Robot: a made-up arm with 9 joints. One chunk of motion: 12 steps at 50 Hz.
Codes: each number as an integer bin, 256 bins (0 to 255) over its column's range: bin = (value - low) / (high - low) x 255, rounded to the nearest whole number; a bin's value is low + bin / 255 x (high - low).
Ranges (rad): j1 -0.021..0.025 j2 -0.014..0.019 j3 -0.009..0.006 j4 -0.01..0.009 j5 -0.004..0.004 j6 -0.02..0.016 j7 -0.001..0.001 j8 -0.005..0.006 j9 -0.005..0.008
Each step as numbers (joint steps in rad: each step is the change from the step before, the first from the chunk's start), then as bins.
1 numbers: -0.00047 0.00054 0.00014 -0.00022 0.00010 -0.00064 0.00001 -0.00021 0.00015
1 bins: 114 112 155 131 131 137 129 111 101
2 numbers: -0.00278 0.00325 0.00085 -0.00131 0.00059 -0.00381 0.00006 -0.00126 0.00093
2 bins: 101 133 167 117 146 115 135 87 116
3 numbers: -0.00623 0.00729 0.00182 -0.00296 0.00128 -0.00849 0.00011 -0.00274 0.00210
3 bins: 82 165 184 94 168 82 142 52 139
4 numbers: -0.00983 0.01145 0.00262 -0.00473 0.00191 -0.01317 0.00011 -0.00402 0.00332
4 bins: 62 197 198 71 188 48 142 23 163
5 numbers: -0.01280 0.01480 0.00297 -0.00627 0.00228 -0.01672 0.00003 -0.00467 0.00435
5 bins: 45 223 203 50 200 23 131 8 183
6 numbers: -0.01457 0.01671 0.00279 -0.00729 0.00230 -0.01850 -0.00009 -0.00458 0.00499
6 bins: 36 237 200 36 201 11 116 10 196
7 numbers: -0.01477 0.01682 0.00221 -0.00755 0.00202 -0.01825 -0.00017 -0.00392 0.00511
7 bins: 35 238 191 33 192 12 106 25 198
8 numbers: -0.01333 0.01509 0.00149 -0.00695 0.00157 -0.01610 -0.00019 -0.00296 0.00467
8 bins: 43 225 178 41 178 28 103 47 190
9 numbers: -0.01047 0.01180 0.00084 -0.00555 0.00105 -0.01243 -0.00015 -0.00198 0.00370
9 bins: 58 199 167 60 161 54 108 70 171
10 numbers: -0.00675 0.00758 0.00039 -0.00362 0.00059 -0.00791 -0.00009 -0.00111 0.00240
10 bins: 79 167 160 86 146 86 116 90 145
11 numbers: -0.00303 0.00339 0.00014 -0.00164 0.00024 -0.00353 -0.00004 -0.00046 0.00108
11 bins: 100 134 155 112 135 117 122 105 119
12 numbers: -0.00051 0.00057 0.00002 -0.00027 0.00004 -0.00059 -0.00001 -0.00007 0.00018
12 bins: 114 113 153 131 129 137 126 114 102
